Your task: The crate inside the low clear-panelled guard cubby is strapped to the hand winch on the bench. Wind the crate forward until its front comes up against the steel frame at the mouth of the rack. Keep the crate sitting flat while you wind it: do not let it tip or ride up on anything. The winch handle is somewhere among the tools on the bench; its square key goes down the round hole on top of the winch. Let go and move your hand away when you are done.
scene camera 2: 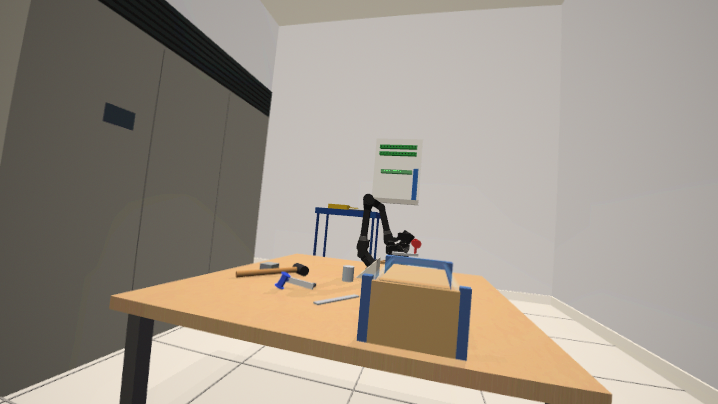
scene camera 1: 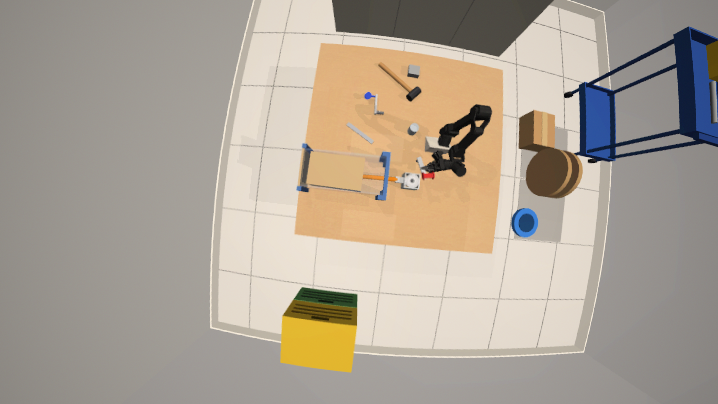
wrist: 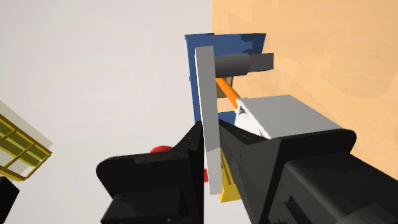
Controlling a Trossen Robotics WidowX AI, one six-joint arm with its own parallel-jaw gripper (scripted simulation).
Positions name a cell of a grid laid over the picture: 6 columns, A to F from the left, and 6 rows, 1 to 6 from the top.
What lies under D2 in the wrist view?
A blue steel frame.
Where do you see a clear-panelled cubby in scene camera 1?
C3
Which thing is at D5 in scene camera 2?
A clear-panelled cubby.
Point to a hand winch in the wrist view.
E4
